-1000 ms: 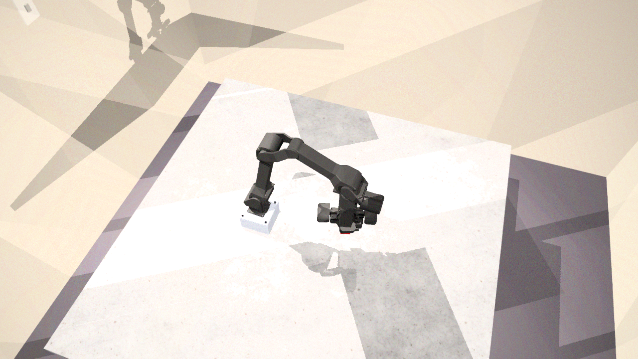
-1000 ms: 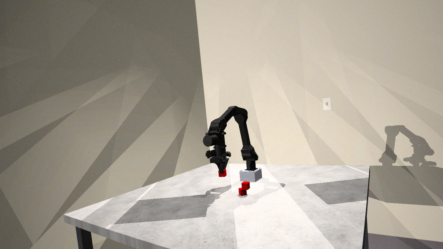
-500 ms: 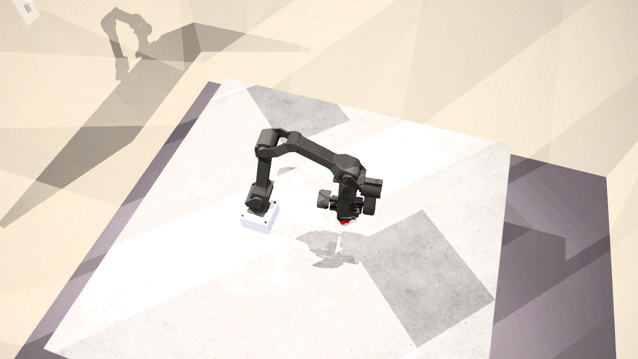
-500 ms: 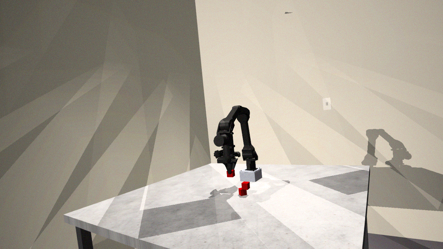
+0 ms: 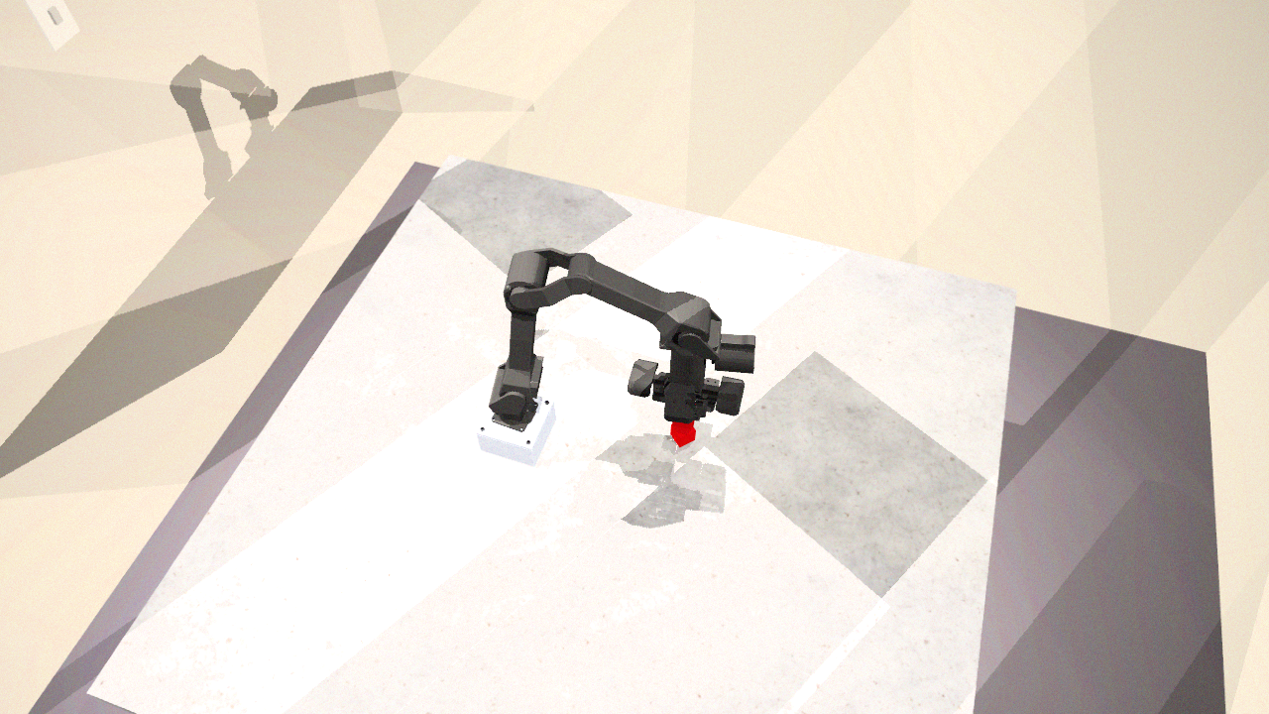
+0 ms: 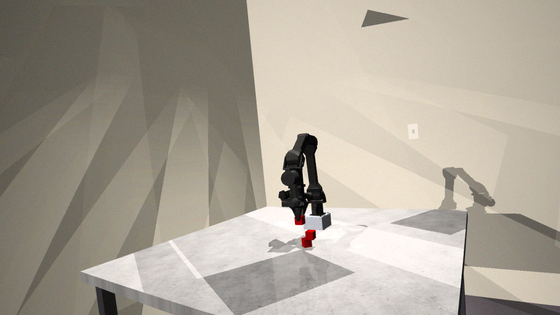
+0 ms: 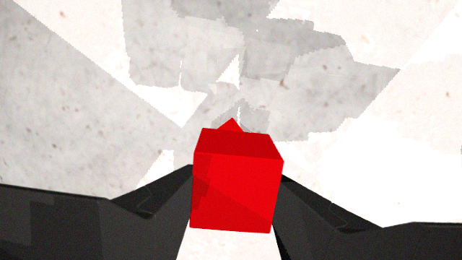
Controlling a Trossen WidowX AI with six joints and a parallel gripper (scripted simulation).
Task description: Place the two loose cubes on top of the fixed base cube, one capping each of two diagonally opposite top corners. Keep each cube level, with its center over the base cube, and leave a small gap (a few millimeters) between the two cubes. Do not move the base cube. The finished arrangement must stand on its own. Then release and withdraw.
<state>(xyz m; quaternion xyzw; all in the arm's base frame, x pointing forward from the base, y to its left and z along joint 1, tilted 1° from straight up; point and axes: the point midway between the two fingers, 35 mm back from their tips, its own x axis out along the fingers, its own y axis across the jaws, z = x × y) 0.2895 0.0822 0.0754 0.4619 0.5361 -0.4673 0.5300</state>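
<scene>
The red cube is 1 cm behind my gripper tip, 4 cm to the left of it and 6 cm below it.
</scene>
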